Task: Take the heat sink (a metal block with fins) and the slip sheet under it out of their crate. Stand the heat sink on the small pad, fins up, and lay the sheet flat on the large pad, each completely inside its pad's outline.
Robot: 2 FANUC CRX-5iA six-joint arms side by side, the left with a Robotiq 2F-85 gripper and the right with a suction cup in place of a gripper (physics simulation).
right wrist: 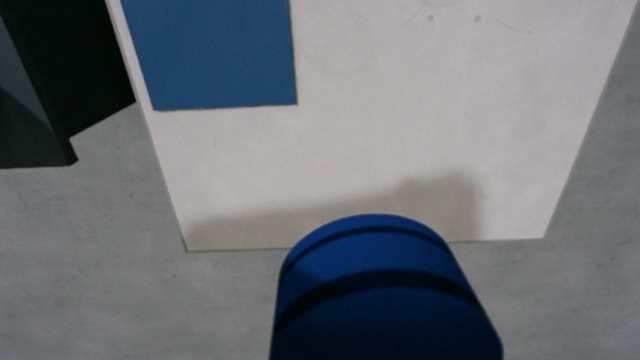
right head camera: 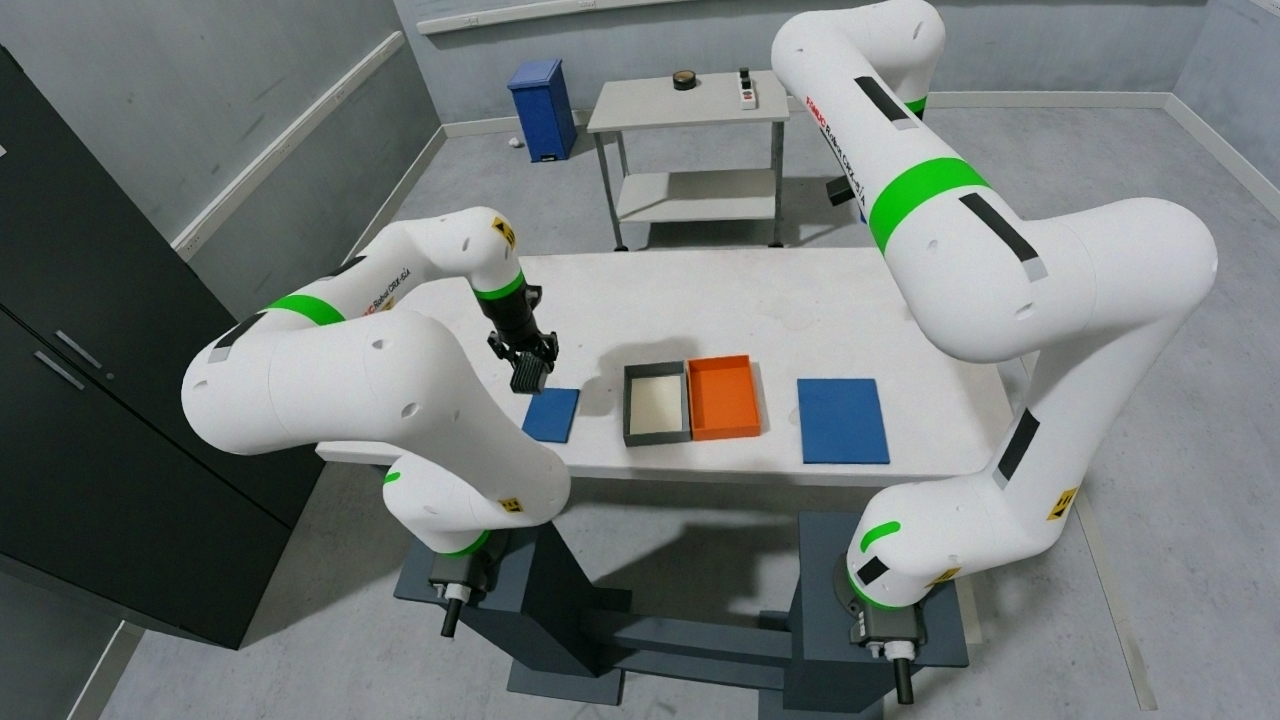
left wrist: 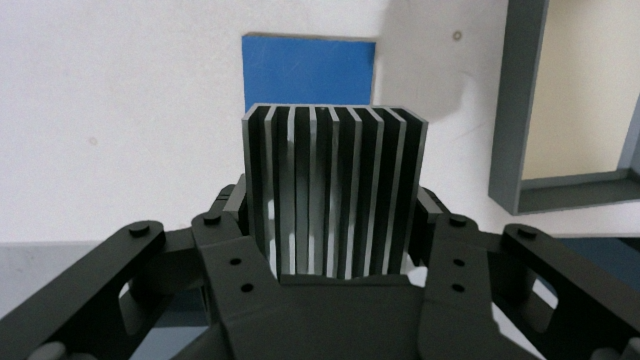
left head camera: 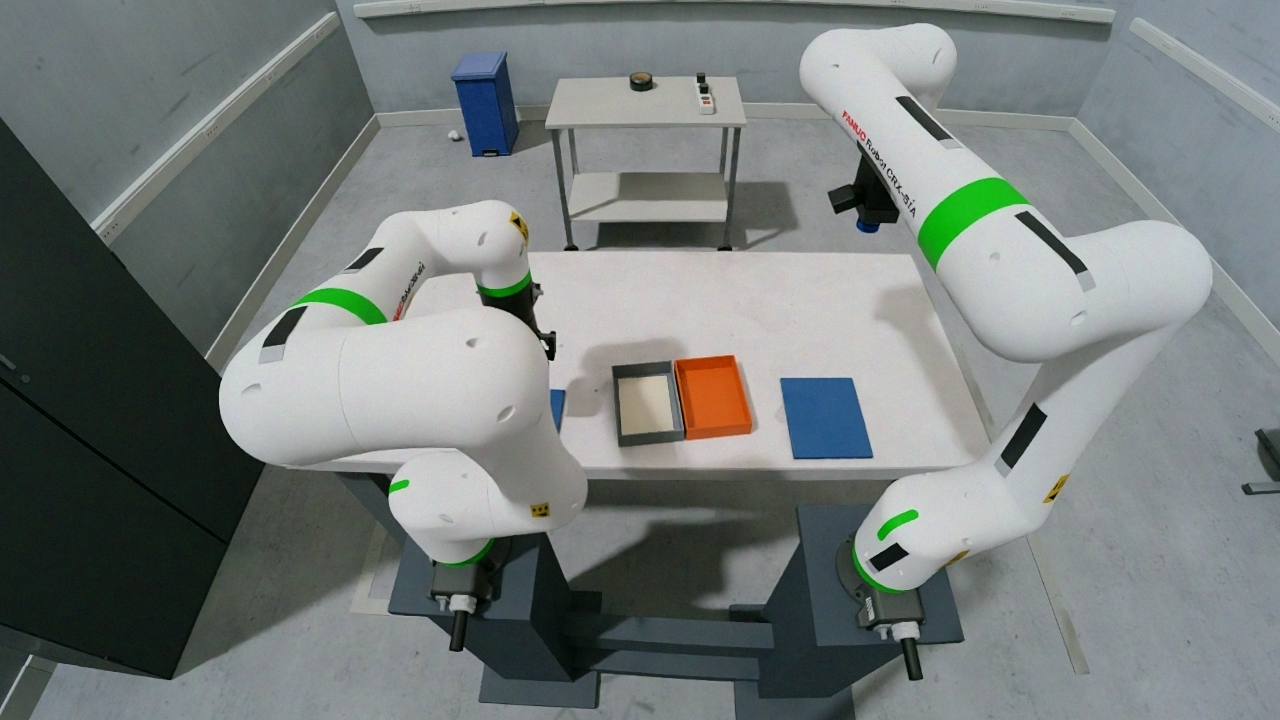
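My left gripper (right head camera: 528, 351) (left wrist: 332, 205) is shut on the heat sink (right head camera: 529, 376) (left wrist: 335, 190), a dark finned metal block, and holds it above the table near the small blue pad (left head camera: 557, 408) (right head camera: 553, 416) (left wrist: 308, 70). In the left head camera my left arm hides most of this. The cream slip sheet (left head camera: 644, 402) (right head camera: 655, 402) (left wrist: 580, 100) lies flat in the grey crate (left head camera: 651, 438) (right head camera: 657, 438) (left wrist: 517, 110). The large blue pad (left head camera: 825, 418) (right head camera: 843, 420) (right wrist: 220, 55) lies at the right. My right suction cup (left head camera: 866, 225) (right wrist: 380, 265) hangs high beyond the pad, carrying nothing.
An orange tray (left head camera: 714, 394) (right head camera: 725, 396) stands against the grey crate's right side on the white table (left head camera: 716, 304) (right head camera: 716, 304). Behind the table are a trolley (left head camera: 644, 114) (right head camera: 689, 111) and a blue bin (left head camera: 486, 111) (right head camera: 544, 116).
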